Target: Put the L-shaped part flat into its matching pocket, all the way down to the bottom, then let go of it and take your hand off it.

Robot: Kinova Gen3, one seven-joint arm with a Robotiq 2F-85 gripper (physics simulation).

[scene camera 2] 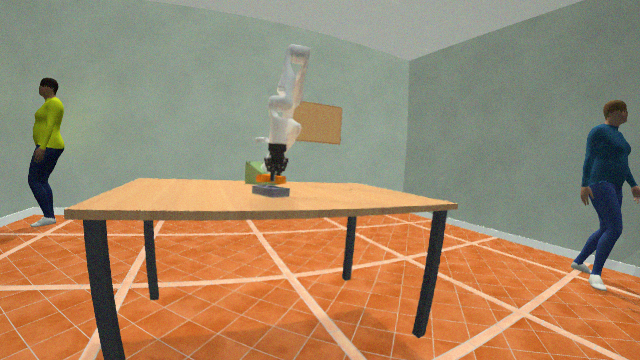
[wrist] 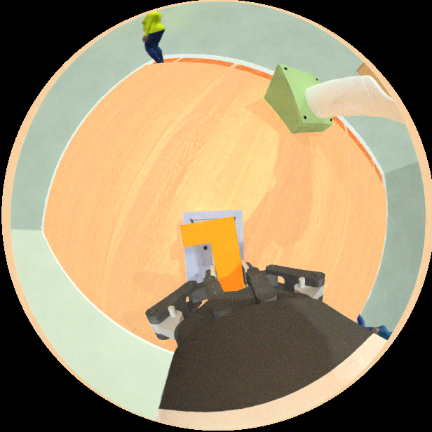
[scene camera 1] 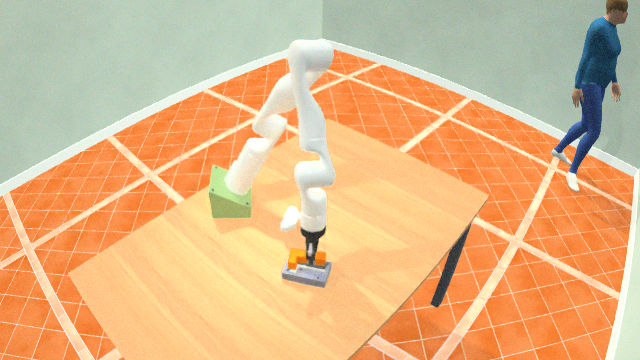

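Observation:
The orange L-shaped part is held roughly level over the grey block with the pocket. In scene camera 2 a small gap shows between the part and the block. In the wrist view the part looks turned a little against the block, and its short arm reaches past the block's left edge. A strip of the pocket's edge shows beyond the part; the rest of the pocket is mostly hidden. My gripper is shut on the long arm of the part.
The block stands on the wooden table. The arm's green base is at the back. A person in blue and one in yellow are away from the table.

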